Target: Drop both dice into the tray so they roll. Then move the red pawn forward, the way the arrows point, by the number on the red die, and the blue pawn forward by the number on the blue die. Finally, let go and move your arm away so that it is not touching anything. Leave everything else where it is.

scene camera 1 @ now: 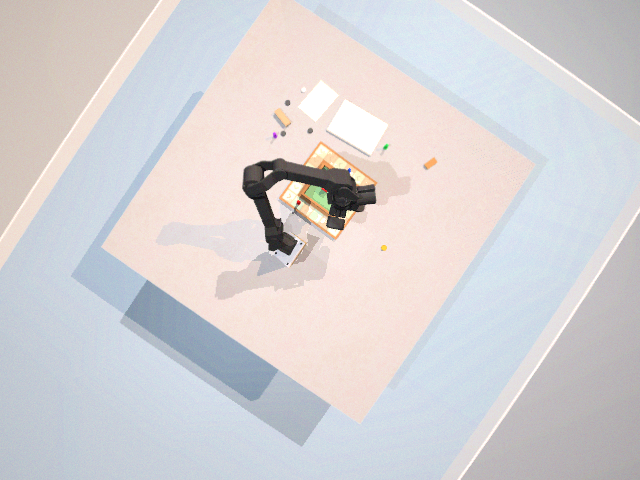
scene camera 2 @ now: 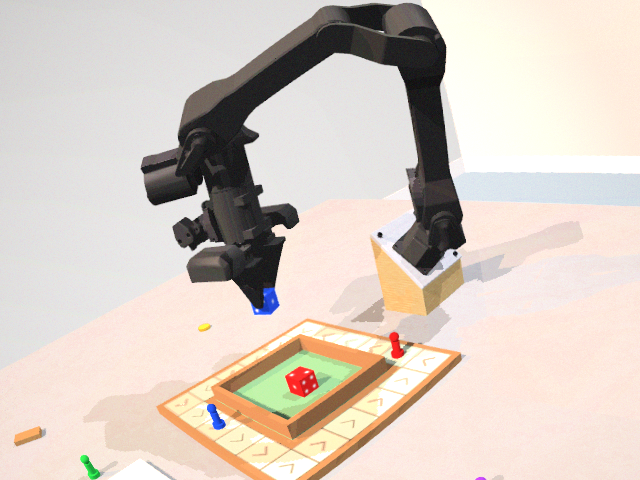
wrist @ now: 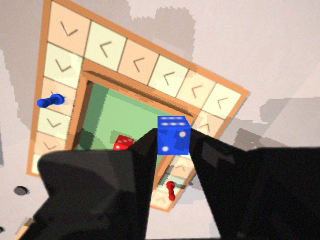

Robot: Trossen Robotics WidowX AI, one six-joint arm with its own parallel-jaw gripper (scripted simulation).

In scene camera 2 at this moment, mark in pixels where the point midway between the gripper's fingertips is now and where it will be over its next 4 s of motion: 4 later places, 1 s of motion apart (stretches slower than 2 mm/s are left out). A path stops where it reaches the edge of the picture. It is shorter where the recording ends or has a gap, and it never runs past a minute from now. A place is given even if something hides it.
The gripper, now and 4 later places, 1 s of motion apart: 264, 303; 273, 323; 279, 314; 269, 273; 352, 309
